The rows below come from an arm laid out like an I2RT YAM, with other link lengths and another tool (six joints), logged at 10 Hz.
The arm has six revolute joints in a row. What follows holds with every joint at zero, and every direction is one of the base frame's. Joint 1 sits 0.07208 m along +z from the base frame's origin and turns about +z. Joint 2 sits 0.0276 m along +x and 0.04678 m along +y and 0.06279 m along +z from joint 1 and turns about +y. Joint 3 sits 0.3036 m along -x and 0.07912 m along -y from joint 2 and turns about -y. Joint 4 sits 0.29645 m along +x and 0.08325 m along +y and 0.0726 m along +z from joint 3 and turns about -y. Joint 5 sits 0.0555 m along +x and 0.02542 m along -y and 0.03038 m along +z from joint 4 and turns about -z. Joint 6 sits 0.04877 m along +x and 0.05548 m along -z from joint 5 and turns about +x. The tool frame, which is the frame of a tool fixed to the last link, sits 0.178 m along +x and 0.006 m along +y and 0.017 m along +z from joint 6; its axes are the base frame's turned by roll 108.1, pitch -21.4 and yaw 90 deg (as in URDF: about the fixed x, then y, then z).
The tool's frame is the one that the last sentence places.
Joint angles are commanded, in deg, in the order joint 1, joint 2, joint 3, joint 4, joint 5, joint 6. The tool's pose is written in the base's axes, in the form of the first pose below.
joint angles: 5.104, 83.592, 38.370, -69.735, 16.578, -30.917
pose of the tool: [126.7 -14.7 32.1 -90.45 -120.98 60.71]
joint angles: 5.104, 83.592, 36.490, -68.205, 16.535, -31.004
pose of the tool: [119.9 -15.1 24.4 -90.06 -120.80 60.89]
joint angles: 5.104, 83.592, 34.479, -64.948, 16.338, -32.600
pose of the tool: [118.6 -14.2 12.7 -89.09 -122.76 59.83]
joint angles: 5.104, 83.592, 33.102, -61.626, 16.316, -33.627
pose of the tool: [122.5 -13.5 2.6 -89.38 -124.82 58.52]
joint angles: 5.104, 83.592, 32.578, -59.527, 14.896, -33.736
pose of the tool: [126.8 -7.6 -3.8 -90.30 -125.59 55.72]
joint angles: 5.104, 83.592, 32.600, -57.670, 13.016, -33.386
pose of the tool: [134.3 0.4 -8.5 -91.86 -126.08 52.11]
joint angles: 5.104, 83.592, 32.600, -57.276, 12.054, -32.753
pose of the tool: [135.7 4.2 -9.8 -92.74 -125.58 50.64]
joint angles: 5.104, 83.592, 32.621, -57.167, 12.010, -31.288
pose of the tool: [136.7 4.1 -10.0 -94.59 -124.48 50.41]
